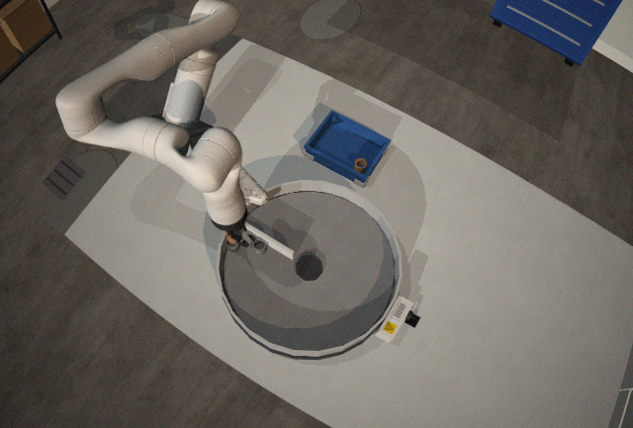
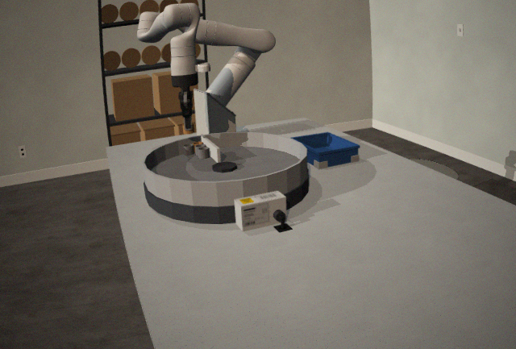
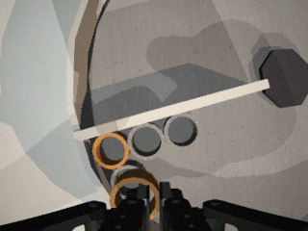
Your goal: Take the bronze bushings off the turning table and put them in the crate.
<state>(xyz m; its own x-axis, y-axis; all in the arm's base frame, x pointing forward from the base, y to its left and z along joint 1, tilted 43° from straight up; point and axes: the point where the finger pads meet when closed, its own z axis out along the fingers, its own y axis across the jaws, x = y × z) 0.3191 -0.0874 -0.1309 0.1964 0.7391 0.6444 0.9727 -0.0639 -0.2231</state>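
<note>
The blue crate is 3 cm ahead of my hand, 41 cm to the left of it and 13 cm below it. From my hand the other things lie so: turning table 15 cm ahead, 6 cm to the left, 10 cm below.
</note>
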